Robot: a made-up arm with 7 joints. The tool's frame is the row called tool. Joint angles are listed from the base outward. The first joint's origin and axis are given. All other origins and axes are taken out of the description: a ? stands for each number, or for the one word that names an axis. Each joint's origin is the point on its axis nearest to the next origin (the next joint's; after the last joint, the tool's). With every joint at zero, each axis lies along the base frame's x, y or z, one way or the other. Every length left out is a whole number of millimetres.
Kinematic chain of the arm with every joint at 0, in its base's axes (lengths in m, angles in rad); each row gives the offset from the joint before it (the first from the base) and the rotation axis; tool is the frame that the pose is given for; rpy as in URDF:
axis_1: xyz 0 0 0.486 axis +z
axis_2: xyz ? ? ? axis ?
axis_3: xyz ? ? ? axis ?
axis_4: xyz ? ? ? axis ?
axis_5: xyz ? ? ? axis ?
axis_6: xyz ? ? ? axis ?
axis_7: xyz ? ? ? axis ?
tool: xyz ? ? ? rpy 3.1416 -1.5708 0
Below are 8 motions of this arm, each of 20 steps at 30 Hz.
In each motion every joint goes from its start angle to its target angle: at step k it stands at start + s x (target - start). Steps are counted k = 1, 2, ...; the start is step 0. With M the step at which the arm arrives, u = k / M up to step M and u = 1 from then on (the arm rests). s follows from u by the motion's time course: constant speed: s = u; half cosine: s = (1 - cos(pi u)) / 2; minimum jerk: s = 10 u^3 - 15 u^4 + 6 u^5.
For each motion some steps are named. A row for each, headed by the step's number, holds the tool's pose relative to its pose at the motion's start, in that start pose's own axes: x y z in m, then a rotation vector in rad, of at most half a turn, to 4 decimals.
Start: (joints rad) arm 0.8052 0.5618 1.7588 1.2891 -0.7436 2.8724 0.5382
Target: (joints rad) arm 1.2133 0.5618 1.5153 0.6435 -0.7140 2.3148 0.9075
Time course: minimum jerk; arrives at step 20
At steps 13, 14, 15, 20:
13: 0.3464 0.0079 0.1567 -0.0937 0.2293 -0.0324
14: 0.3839 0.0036 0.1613 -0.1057 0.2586 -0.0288
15: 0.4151 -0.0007 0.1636 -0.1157 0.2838 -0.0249
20: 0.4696 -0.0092 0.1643 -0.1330 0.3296 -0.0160

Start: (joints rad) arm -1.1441 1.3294 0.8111 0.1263 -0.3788 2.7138 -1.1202
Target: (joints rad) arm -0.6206 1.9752 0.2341 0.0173 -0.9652 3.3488 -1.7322
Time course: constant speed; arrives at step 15
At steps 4, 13, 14, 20:
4: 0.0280 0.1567 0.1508 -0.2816 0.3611 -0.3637
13: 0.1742 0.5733 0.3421 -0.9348 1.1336 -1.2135
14: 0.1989 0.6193 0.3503 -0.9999 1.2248 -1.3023
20: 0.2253 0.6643 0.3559 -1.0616 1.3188 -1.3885

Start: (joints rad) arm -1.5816 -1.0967 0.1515 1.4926 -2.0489 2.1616 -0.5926
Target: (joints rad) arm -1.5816 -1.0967 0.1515 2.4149 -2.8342 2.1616 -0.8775
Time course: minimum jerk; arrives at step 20
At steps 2, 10, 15, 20:
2: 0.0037 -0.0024 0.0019 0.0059 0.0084 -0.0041
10: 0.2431 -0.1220 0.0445 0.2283 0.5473 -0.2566
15: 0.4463 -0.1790 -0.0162 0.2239 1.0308 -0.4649
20: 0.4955 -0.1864 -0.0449 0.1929 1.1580 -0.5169

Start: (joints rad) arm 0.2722 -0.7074 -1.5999 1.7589 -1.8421 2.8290 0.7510
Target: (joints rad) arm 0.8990 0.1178 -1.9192 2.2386 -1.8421 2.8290 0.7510
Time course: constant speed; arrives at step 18
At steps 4, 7, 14, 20:
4: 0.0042 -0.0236 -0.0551 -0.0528 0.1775 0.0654
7: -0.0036 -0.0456 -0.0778 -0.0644 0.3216 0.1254
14: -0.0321 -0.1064 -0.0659 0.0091 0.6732 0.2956
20: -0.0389 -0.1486 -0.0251 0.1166 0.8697 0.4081

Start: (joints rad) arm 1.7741 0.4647 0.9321 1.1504 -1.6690 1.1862 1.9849
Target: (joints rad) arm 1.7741 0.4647 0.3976 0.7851 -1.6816 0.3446 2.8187
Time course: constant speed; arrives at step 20
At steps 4, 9, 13, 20:
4: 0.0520 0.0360 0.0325 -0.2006 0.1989 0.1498
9: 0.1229 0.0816 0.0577 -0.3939 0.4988 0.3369
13: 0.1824 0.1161 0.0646 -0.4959 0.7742 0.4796
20: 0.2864 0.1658 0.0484 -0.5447 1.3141 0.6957

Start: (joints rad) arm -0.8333 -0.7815 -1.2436 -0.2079 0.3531 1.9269 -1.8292
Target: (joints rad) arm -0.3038 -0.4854 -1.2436 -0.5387 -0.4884 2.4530 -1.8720
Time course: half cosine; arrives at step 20
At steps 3, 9, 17, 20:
3: -0.0044 0.0340 0.0104 -0.0734 -0.0078 -0.0275
9: -0.0568 0.2519 0.0382 -0.5469 -0.1046 -0.2313
17: -0.1810 0.4943 -0.0264 -1.1041 -0.3421 -0.6046
20: -0.1958 0.5135 -0.0384 -1.1501 -0.3707 -0.6506

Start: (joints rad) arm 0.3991 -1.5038 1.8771 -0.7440 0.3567 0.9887 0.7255
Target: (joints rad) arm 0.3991 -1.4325 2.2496 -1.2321 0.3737 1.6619 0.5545
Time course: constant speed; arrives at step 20
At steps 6, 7, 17, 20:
6: 0.0480 -0.0287 -0.0749 0.2531 0.2515 0.0418
7: 0.0555 -0.0312 -0.0883 0.2914 0.2970 0.0494
17: 0.1180 -0.0246 -0.2282 0.6101 0.8006 0.1315
20: 0.1303 -0.0131 -0.2707 0.6811 0.9671 0.1565

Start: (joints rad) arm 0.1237 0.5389 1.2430 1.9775 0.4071 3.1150 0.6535
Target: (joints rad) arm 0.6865 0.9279 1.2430 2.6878 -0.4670 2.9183 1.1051
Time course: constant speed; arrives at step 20
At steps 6, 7, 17, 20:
6: 0.0087 -0.0513 -0.0609 0.1948 -0.3889 0.1674
7: 0.0115 -0.0587 -0.0712 0.2255 -0.4540 0.1919
17: 0.0565 -0.1084 -0.1804 0.4944 -1.1025 0.3533
20: 0.0748 -0.1124 -0.2151 0.5580 -1.2936 0.3649

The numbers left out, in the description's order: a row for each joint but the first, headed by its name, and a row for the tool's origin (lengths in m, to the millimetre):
axis_2: xyz 0 -0.096 0, axis -y
axis_3: xyz 0 0 0.434, axis +z
axis_4: xyz 0.013 0.055 0, axis +y
axis_5: xyz -0.028 0 0.542, axis +z
axis_6: xyz 0 -0.091 0, axis -y
axis_7: xyz 0.01 0 0.074, axis +x
tool: xyz 0 0 0

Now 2 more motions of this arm.
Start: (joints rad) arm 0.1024 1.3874 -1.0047 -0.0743 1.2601 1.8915 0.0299
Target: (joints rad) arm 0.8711 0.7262 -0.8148 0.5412 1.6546 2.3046 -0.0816
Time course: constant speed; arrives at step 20
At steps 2, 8, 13, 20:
2: -0.0448 0.1194 -0.0474 -0.1670 -0.0133 0.0098
8: -0.1625 0.4126 -0.2923 -0.6845 -0.0397 0.0149
13: -0.2427 0.5433 -0.5771 -1.1267 -0.0641 -0.0114
20: -0.3291 0.5149 -0.9947 -1.7439 -0.1445 -0.0971

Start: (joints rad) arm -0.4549 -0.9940 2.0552 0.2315 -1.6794 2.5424 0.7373
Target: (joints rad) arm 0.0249 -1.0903 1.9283 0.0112 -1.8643 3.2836 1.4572
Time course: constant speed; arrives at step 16
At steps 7, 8, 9, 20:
7: -0.1212 -0.0073 -0.0882 0.1978 0.1197 0.3660
8: -0.1386 -0.0105 -0.1009 0.2302 0.1316 0.4194
9: -0.1560 -0.0142 -0.1137 0.2634 0.1423 0.4732
20: -0.2754 -0.0551 -0.2018 0.5217 0.1810 0.8560

